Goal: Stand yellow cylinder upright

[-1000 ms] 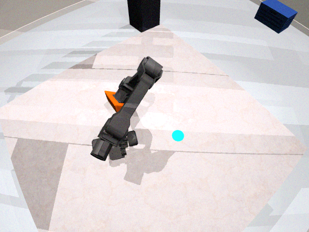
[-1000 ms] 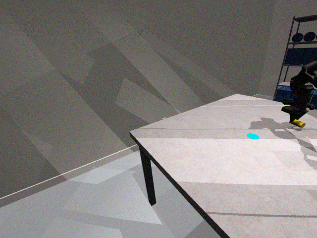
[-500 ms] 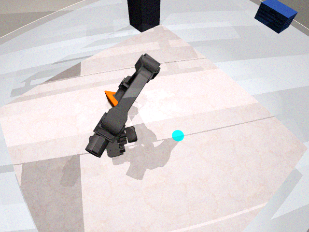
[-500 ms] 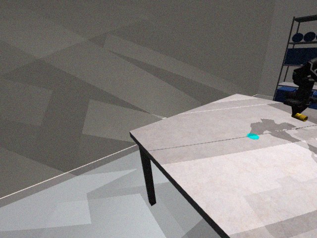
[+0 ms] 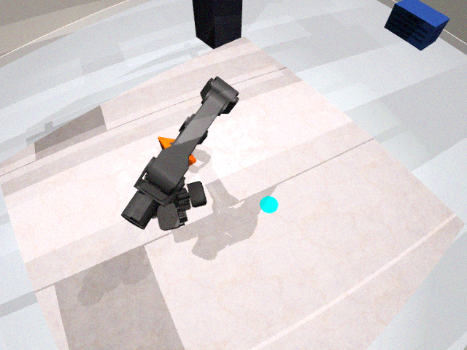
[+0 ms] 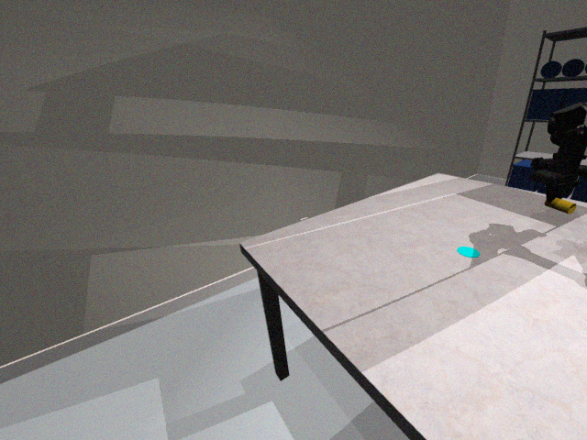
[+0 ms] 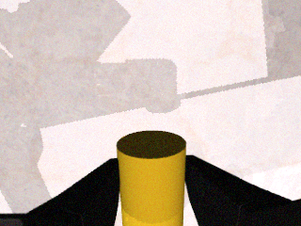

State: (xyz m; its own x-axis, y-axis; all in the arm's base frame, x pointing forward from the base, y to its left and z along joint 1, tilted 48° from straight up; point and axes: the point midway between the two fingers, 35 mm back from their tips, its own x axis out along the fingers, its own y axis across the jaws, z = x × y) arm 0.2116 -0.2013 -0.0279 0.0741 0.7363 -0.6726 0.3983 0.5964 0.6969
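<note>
My gripper tip is 27 cm to the right of the cyan circle, 12 cm short of it and 12 cm above it. Also, from my gripper tip: yellow tall cylinder 2 cm behind, 1 cm to the left.
</note>
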